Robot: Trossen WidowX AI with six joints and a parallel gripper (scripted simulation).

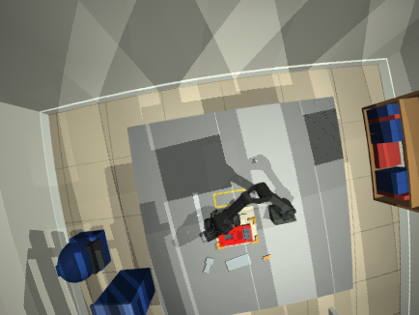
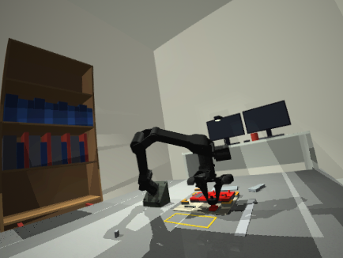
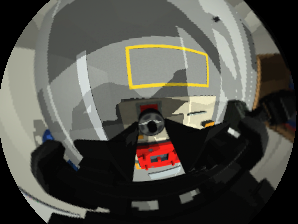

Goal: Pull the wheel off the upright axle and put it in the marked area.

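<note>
The dark wheel is right at my gripper tip.
</note>
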